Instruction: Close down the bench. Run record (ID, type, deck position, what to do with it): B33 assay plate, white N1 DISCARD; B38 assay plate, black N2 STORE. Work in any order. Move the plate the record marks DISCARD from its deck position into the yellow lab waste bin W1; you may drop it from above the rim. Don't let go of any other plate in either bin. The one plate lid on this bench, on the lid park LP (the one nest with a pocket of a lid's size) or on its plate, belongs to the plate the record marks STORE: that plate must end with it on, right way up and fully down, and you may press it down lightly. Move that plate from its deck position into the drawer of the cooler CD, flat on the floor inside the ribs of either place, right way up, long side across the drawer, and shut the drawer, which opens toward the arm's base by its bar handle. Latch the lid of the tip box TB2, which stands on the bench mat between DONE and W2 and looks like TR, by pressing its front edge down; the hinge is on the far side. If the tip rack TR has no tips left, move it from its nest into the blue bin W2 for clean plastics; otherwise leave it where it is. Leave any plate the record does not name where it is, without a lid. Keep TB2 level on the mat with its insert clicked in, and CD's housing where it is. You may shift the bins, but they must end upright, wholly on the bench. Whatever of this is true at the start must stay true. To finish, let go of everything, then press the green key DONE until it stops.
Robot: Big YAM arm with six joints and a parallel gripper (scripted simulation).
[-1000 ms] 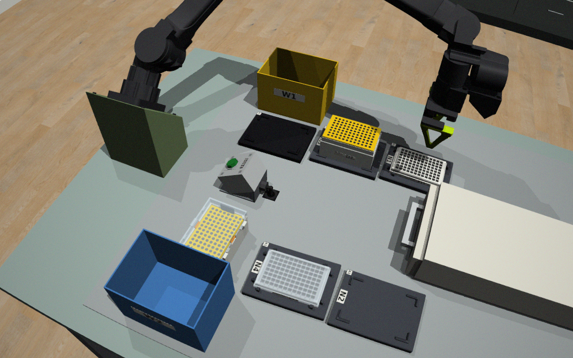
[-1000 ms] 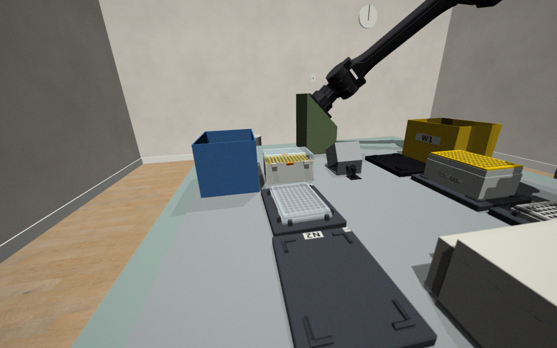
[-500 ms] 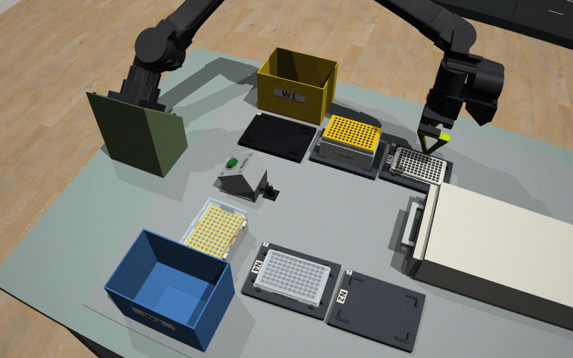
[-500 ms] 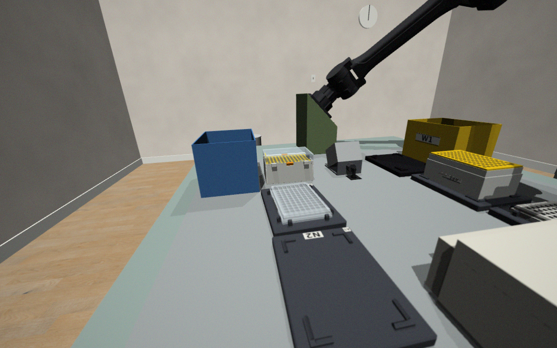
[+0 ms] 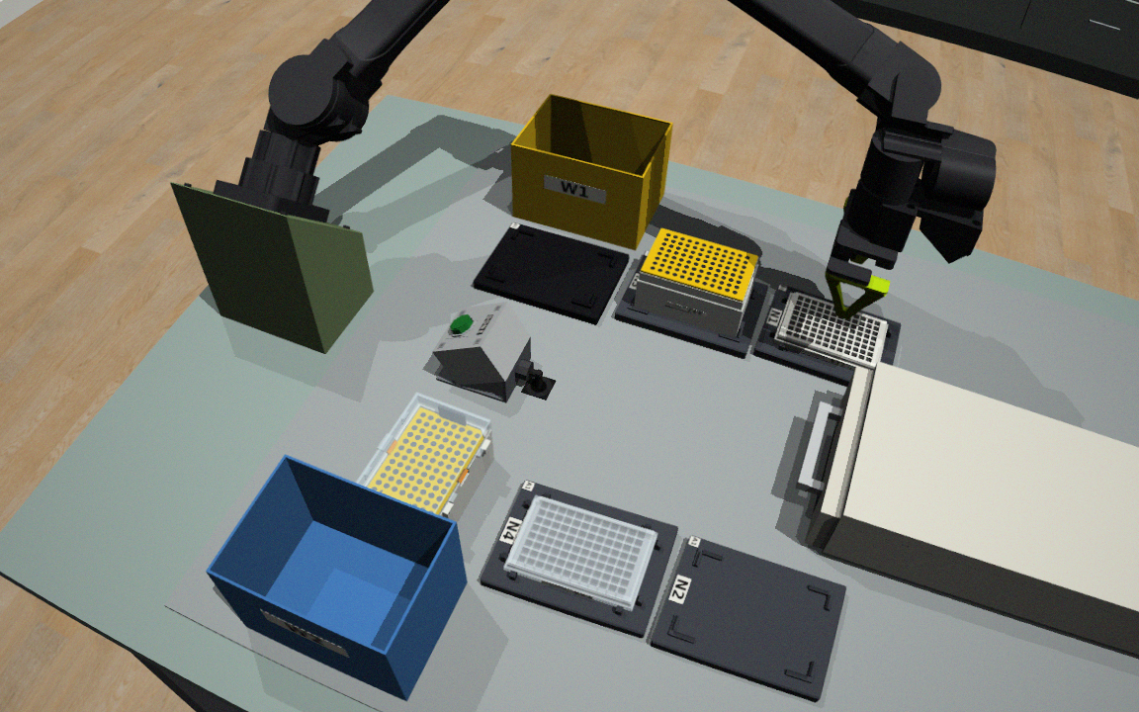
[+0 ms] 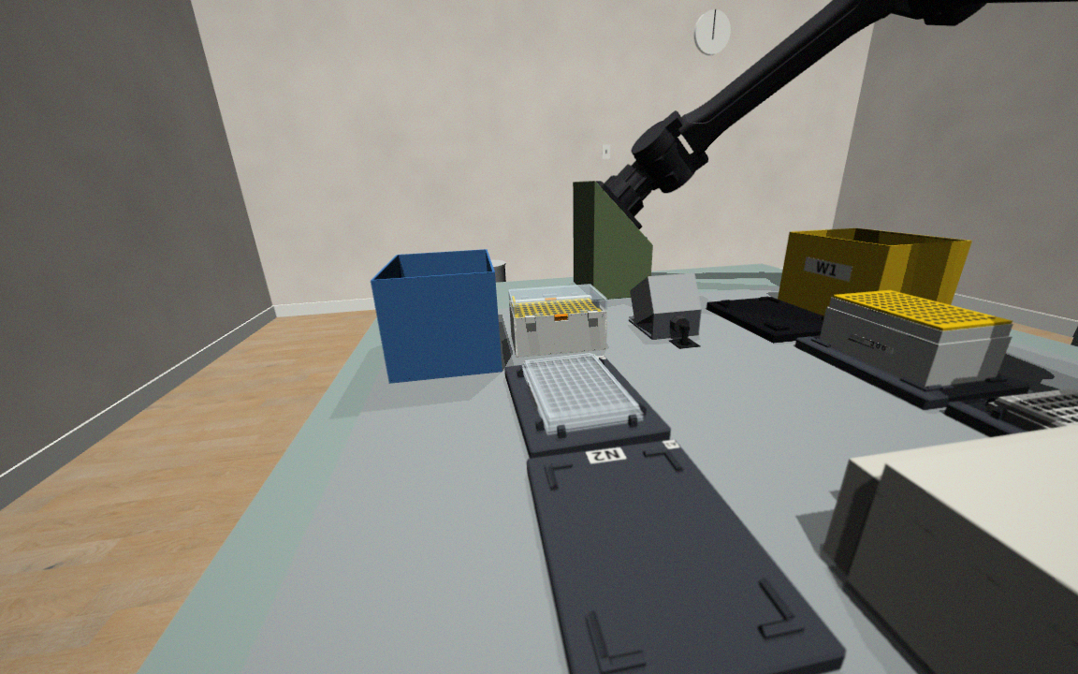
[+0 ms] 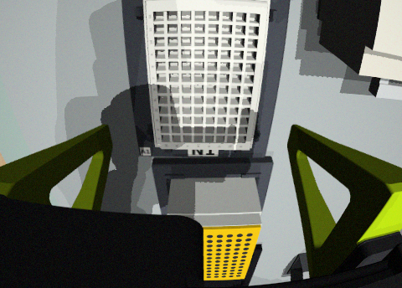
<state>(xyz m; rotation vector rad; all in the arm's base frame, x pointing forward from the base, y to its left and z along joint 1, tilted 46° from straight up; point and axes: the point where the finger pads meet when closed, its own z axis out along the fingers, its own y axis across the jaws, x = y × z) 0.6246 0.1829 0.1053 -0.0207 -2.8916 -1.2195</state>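
My gripper is now 80 mm above the white assay plate. The rest, counted from my hand: nest N3: 170 mm behind, 10 mm to the right, 90 mm below; then nest N1: 90 mm below; then tip rack TR: 180 mm behind, 20 mm to the right, 40 mm below.
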